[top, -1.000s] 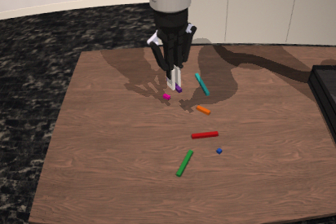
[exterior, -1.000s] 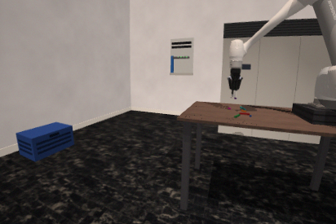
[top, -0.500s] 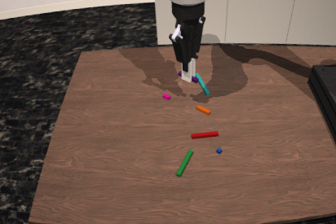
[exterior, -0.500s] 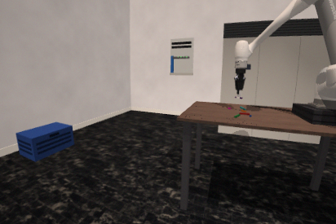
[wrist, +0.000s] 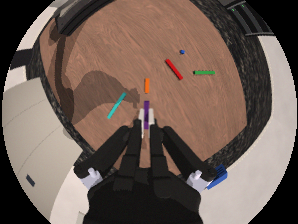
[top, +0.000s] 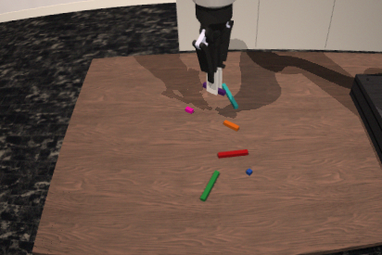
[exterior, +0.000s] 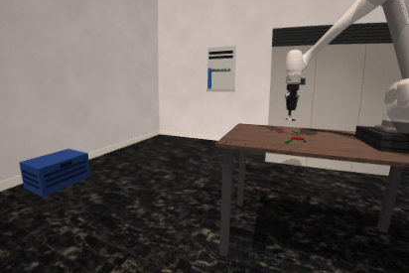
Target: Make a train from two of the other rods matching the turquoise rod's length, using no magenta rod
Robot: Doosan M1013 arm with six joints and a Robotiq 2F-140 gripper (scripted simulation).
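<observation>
Now: the orange rod 50 mm behind my hand, 20 mm to the left of it and 130 mm below it. The rest, counted from my hand: turquoise rod (40 mm behind, 90 mm to the right, 130 mm below); magenta rod (70 mm ahead, 20 mm to the right, 130 mm below); purple rod (30 mm below).
</observation>
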